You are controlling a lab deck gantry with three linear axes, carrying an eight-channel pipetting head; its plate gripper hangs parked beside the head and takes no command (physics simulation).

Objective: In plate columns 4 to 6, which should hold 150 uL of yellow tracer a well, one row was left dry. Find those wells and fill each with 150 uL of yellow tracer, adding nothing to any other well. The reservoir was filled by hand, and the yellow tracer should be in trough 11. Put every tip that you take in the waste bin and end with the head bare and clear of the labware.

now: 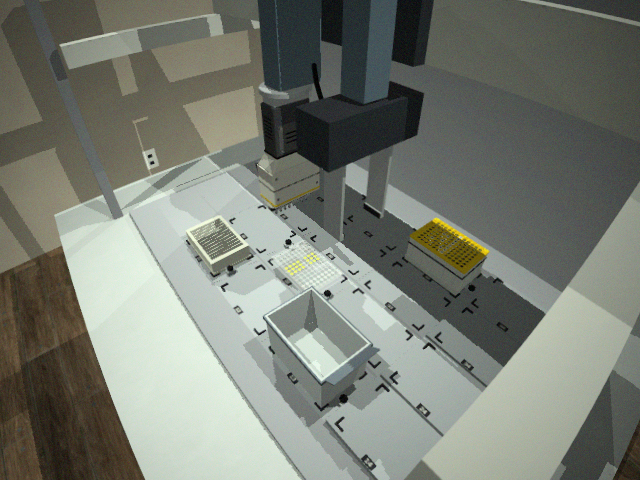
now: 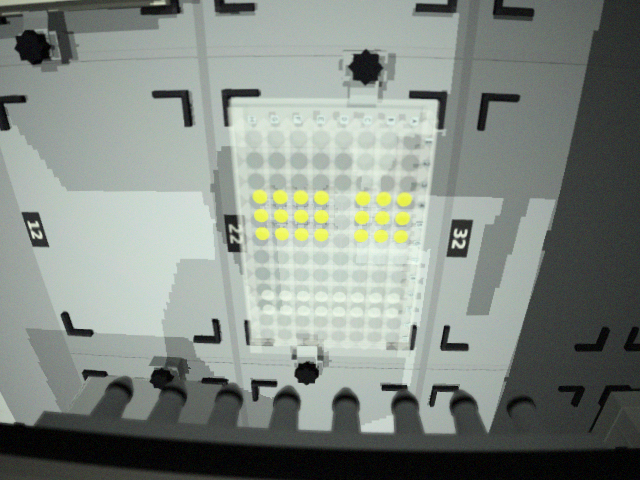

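Note:
The plate (image 1: pixel 305 271) (image 2: pixel 342 256) shows yellow in columns 4 to 6 of rows A, B, C, E, F, G and H; wells D4 to D6 (image 2: pixel 341 219) look dry. Columns 9 and 10 look whitish. The pipetting head (image 1: pixel 288 180) hangs above the far part of the deck; its eight nozzles (image 2: pixel 345 408) look bare. The cream reservoir (image 1: pixel 217 241) stands left of the plate; its trough contents cannot be made out. The yellow tip rack (image 1: pixel 448 245) stands at the right. The waste bin (image 1: pixel 316 341) stands in front of the plate. The parked plate gripper (image 1: pixel 356 223) is open and empty.
Black clamp knobs (image 1: pixel 287 241) (image 2: pixel 365 67) stand beside the plate, and another knob (image 1: pixel 230 268) (image 2: pixel 32 47) is by the reservoir. The gripper's dark body (image 1: pixel 351 129) hangs beside the head. A pale frame beam (image 1: pixel 547 351) crosses the right foreground.

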